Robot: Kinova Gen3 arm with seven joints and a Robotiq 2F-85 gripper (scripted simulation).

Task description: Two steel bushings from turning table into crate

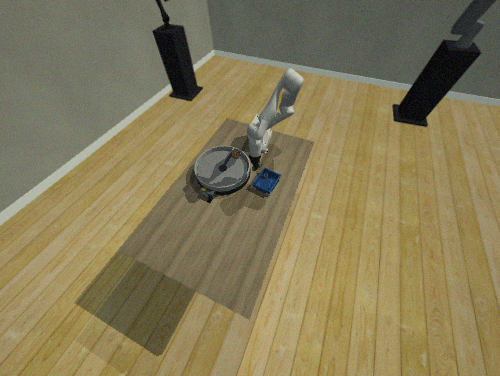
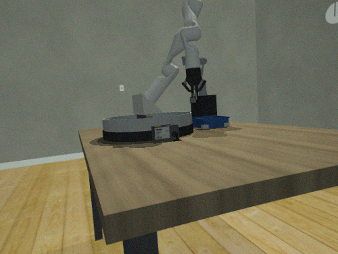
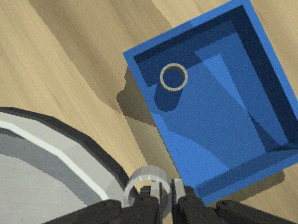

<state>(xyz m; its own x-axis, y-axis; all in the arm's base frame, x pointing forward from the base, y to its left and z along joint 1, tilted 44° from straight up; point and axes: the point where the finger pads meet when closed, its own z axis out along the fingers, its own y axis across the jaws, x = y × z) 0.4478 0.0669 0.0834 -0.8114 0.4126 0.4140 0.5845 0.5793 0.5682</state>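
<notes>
Right now my hand is 140 mm above the blue crate, 90 mm to the right of it and 20 mm past it. Also, from my hand: grey turning table 270 mm to the right, 120 mm below, 10 mm ahead.
</notes>
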